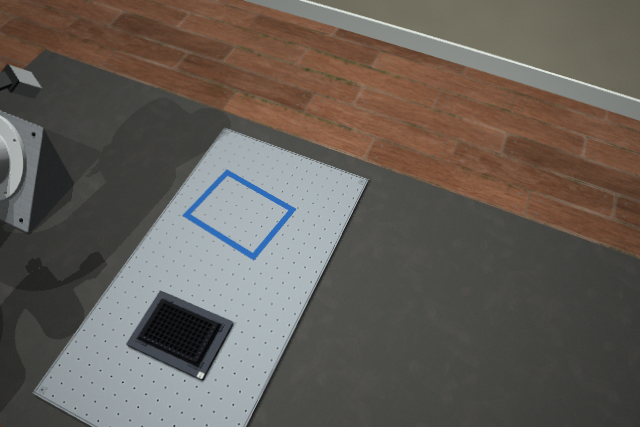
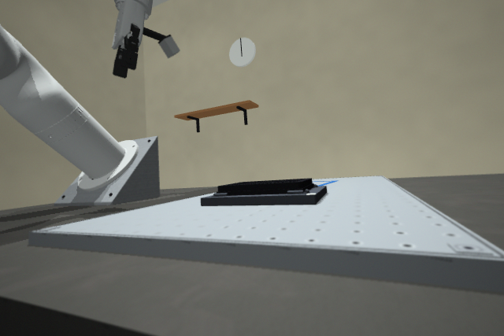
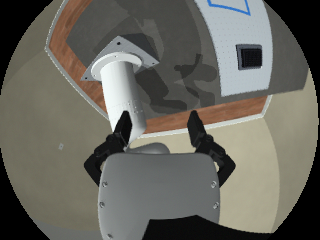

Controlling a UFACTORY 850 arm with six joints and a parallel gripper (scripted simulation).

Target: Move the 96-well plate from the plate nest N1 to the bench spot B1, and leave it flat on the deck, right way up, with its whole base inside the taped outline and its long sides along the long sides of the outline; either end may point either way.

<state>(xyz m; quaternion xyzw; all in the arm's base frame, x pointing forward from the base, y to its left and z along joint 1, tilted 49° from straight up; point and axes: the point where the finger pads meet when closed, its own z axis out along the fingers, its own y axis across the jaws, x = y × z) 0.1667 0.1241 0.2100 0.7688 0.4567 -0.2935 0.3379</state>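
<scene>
The black 96-well plate lies 38 cm ahead of my hand, 30 cm below it and 5 cm to the right of it. Round my hand: dark plate nest N1: 38 cm ahead, 31 cm below, 5 cm to the right.
</scene>
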